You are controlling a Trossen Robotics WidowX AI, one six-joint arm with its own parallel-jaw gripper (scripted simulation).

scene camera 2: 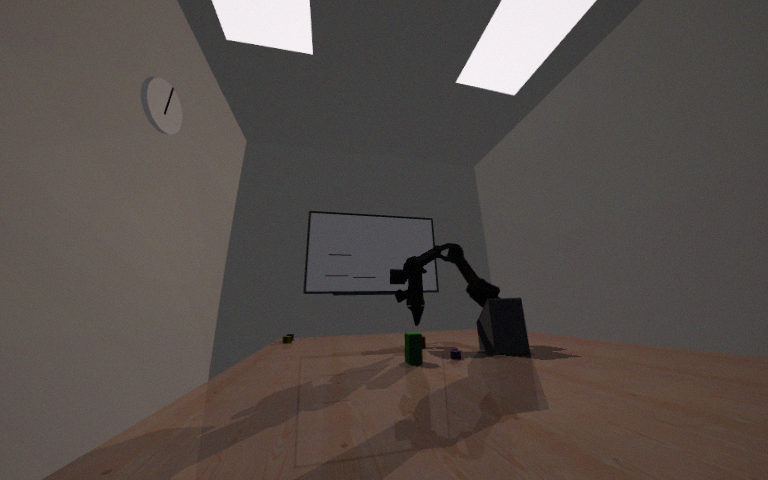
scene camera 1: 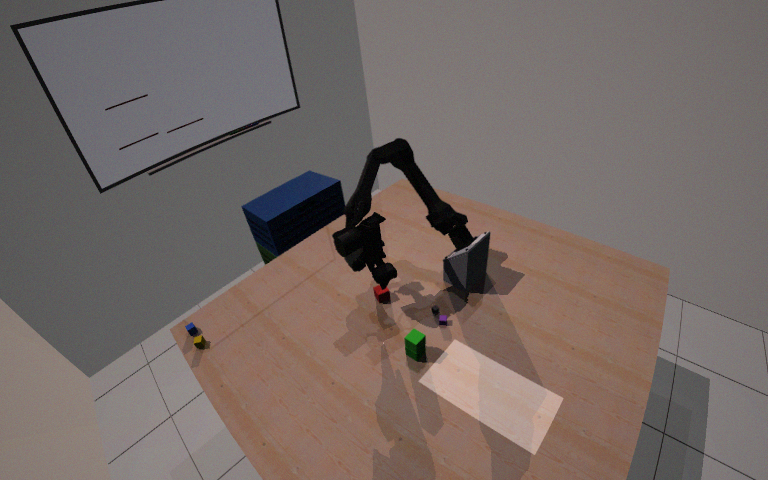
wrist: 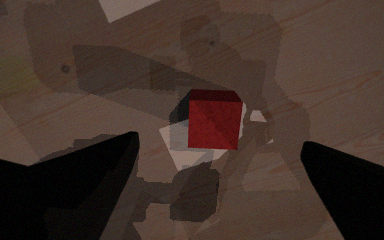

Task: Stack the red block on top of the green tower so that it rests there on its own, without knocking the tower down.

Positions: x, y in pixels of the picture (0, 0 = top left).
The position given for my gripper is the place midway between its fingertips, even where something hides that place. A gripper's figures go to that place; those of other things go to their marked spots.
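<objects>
My gripper [wrist: 219, 144] is 0.11 m from the lens. A red block [wrist: 214, 115] is in the scene too, and the block is 0.15 m from the lens.
</objects>
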